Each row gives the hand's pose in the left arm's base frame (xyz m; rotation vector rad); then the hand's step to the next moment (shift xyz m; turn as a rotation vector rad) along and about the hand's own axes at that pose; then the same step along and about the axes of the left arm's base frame.
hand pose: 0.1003 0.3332 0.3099 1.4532 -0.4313 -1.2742
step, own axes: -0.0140 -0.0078 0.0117 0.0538 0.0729 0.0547
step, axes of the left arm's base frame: -0.0179 0.0084 0.0018 -0.0012 -0.0941 0.0485
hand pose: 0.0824 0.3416 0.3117 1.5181 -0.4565 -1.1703
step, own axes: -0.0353 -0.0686 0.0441 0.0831 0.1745 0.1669
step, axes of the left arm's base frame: -0.0733 0.0268 -0.0424 -0.0533 -0.2075 0.1390
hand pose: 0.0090 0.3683 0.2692 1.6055 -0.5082 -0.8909
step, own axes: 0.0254 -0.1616 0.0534 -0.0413 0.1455 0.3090
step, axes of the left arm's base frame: -0.0489 -0.0147 -0.1643 -0.2442 -0.1982 0.1395
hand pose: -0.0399 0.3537 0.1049 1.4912 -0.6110 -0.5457
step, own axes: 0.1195 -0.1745 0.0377 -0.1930 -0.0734 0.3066
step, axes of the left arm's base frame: 0.0694 -0.1111 -0.1703 -0.3462 -0.0976 -0.0850
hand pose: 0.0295 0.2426 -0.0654 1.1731 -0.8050 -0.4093
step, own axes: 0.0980 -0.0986 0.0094 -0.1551 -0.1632 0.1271
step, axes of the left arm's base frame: 0.0694 -0.1070 -0.0563 -0.1777 -0.0380 -0.1839
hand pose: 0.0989 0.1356 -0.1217 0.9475 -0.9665 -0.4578
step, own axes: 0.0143 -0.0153 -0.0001 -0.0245 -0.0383 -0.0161
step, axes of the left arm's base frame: 0.0085 -0.0182 -0.0059 0.0036 0.0043 -0.0479
